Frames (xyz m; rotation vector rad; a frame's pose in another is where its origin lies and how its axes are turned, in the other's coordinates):
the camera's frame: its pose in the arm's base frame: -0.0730 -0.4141 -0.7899 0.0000 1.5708 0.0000
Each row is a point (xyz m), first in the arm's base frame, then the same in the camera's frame.
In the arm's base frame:
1: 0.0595 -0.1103 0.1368
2: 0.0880 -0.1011 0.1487
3: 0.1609 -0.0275 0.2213
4: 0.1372 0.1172 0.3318
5: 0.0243 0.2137 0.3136
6: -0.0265 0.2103 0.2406
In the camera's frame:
1: -0.9267 0.3038 0.1325
2: -0.9386 0.3130 0.1610
3: -1.0112 0.3866 0.2339
4: -1.1217 0.5313 0.2102
5: -1.1035 0.6278 0.0973
6: -1.0305 0.6244 0.0465

